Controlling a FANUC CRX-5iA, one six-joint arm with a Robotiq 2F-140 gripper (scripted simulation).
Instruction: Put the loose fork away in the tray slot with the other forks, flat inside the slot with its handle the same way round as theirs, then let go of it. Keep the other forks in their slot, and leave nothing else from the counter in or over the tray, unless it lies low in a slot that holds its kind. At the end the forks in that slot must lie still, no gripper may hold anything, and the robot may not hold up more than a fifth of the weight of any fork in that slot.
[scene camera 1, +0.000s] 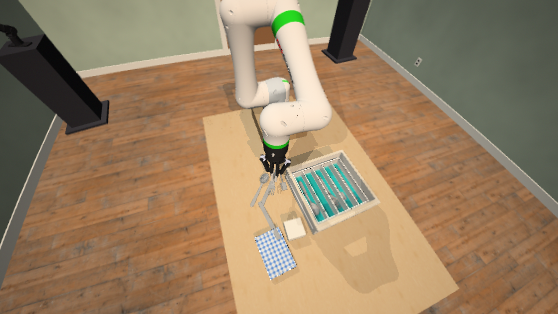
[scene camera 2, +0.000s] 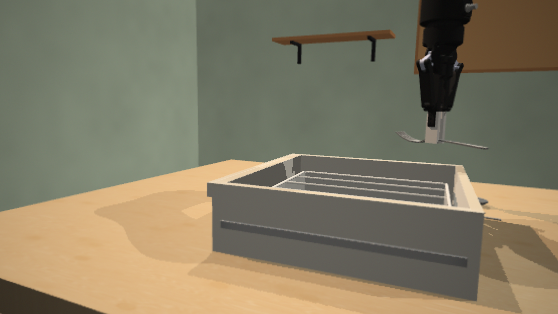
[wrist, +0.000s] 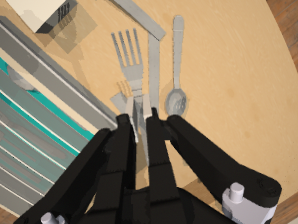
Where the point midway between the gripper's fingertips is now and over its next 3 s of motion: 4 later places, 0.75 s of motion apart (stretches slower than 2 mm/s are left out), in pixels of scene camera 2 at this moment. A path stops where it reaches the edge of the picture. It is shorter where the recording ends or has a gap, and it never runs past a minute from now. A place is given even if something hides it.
My gripper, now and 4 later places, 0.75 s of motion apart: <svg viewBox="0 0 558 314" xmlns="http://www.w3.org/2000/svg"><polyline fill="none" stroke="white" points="434,142 436,119 411,118 370,121 371,127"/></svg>
